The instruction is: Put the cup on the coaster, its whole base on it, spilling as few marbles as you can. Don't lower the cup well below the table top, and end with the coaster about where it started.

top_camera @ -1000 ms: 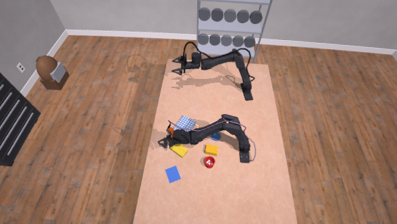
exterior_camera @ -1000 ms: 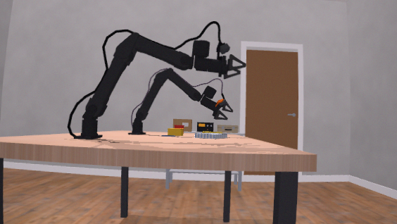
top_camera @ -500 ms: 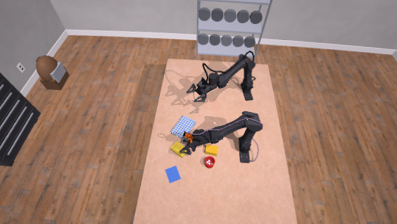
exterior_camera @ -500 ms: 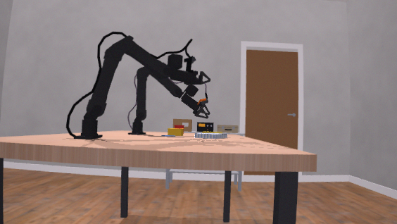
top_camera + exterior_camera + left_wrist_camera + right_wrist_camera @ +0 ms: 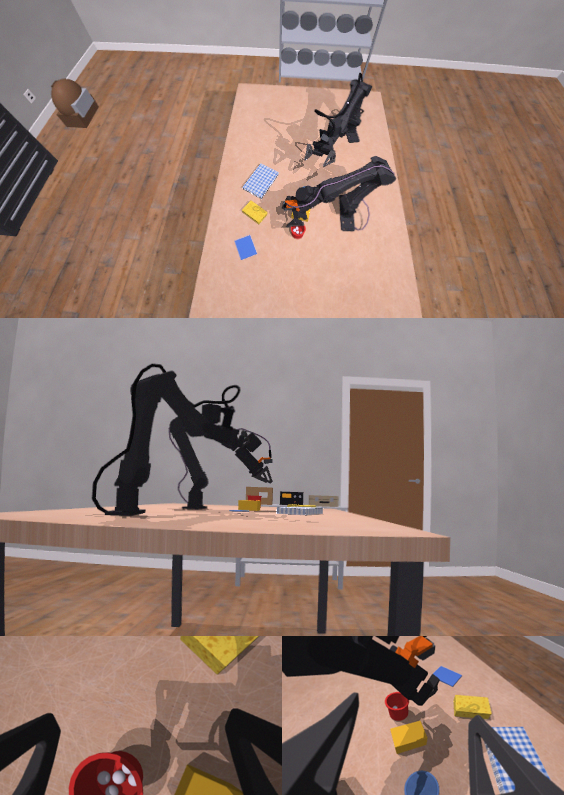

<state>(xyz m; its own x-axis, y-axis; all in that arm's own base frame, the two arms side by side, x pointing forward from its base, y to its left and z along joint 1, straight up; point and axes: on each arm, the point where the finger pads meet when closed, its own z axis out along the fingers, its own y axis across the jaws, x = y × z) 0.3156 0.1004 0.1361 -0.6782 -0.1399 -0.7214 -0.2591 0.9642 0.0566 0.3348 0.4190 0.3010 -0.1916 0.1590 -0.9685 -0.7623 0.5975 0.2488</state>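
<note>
The red cup lies 7 cm behind my left hand, 2 cm to the left of it and 10 cm below it. Also, from my left hand: blue square 17 cm ahead, 13 cm to the left, 13 cm below.
</note>
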